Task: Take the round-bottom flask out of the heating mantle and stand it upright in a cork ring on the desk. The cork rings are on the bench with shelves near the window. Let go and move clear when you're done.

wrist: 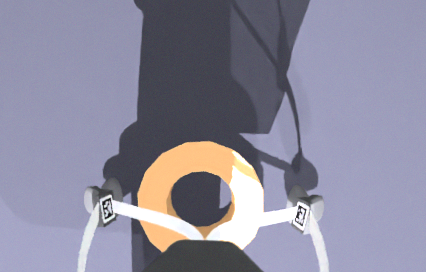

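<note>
A cork ring point(165, 170) lies flat on the blue-grey surface, orange-tan with its right side brightly lit. Its lower edge is hidden behind the dark gripper body. My gripper point(204, 207) is open, with one fingertip to the left of the ring and the other to the right, both apart from it. Nothing is held between the fingertips, and the ring shows below them. The round-bottom flask and the heating mantle do not show in this view.
The blue-grey surface point(370, 100) spreads around the ring on both sides. Dark shadows of the arm and the gripper fall across it, above and around the ring.
</note>
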